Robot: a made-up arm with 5 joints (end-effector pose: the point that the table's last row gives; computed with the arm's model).
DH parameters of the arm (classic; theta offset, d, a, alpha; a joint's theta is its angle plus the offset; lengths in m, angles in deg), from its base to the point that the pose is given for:
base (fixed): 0 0.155 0 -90
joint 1: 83.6 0 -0.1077 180
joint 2: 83.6 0.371 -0.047 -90
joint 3: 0 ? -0.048 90
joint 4: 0 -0.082 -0.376 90
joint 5: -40.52 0 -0.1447 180
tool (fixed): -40.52 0.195 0 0
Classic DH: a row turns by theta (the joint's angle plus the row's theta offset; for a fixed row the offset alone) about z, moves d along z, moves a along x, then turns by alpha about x.
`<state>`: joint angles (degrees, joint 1 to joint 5).
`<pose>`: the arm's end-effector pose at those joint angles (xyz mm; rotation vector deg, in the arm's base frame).
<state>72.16 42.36 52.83 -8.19 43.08</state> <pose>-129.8 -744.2 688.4 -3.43 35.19 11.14</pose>
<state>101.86 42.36 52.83 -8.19 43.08</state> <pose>151.5 -744.2 682.7 -0.48 64.78 12.10</pose>
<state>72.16 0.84 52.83 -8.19 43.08</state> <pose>251.7 -744.2 716.7 0.78 76.56 12.36</pose>
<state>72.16 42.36 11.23 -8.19 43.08</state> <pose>-258.7 -388.5 762.2 -12.03 36.39 -30.25</pose>
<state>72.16 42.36 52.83 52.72 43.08</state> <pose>-400.9 -730.7 194.5 39.56 -6.76 -1.31</pose>
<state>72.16 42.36 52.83 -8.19 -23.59</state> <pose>1.1 -762.6 600.1 17.75 33.73 75.53</pose>
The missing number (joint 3, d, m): 0.044
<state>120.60 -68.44 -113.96 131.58 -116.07</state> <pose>151.5 -351.3 373.1 -10.45 -54.42 -118.41</pose>
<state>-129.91 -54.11 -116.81 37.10 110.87</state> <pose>72.6 -19.3 427.0 -72.09 2.12 96.32</pose>
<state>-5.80 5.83 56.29 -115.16 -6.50</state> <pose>51.4 -109.5 674.4 -52.16 97.73 33.04</pose>
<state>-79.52 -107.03 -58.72 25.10 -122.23</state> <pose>-223.6 -54.9 358.1 -10.90 24.42 67.53</pose>
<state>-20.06 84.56 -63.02 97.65 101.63</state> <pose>347.9 -114.2 413.0 -92.29 69.57 27.89</pose>
